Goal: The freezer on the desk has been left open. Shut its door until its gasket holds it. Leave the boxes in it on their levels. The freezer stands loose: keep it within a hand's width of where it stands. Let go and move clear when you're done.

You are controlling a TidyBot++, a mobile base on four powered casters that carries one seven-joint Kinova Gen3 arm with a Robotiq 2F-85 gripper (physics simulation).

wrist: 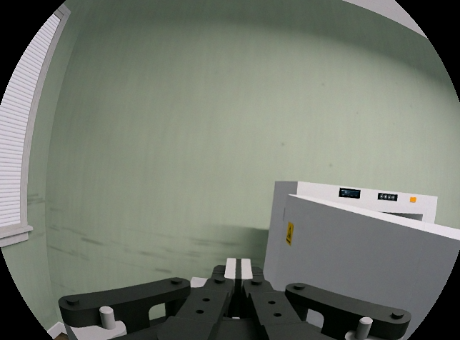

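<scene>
The freezer (pixel 366 192) stands at the right of the wrist view, a white and grey box with a display, small buttons and an orange square on its top front strip. Its door (pixel 365 250) is a large grey panel with a yellow warning label near its left edge. The door stands open, swung out toward the camera, with a dark gap below the top strip; its right end runs out of view. The boxes inside are hidden behind the door. My gripper (pixel 237 272) is shut and empty, at the bottom centre, to the left of the door. Contact with the door does not show.
A green wall (pixel 175 125) stands behind the freezer. A window with white blinds (pixel 22 125) and a sill (pixel 15 236) is at the far left. A small piece of a white surface (pixel 199 282) shows just left of the fingers. The desk cannot be made out clearly.
</scene>
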